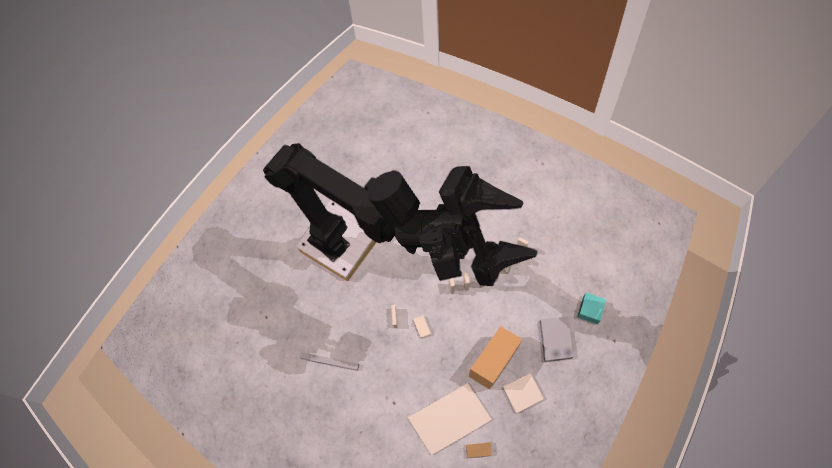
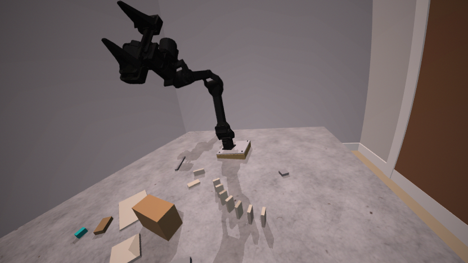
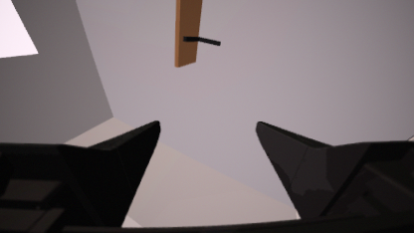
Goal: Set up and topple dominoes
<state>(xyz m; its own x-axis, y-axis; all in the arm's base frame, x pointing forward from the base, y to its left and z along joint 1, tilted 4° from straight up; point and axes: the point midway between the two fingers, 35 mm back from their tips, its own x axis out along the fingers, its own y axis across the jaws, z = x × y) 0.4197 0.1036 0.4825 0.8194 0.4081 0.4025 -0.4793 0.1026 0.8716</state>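
Right now my gripper tip is 49 cm above the orange box, 4 cm to the left of it and 3 cm short of it. Also, from my gripper tip: small cream tile 52 cm below, 14 cm ahead, 6 cm to the right; cream flat panel 53 cm below, 21 cm to the right, 5 cm ahead; grey slab 52 cm below, 12 cm ahead, 10 cm to the left.
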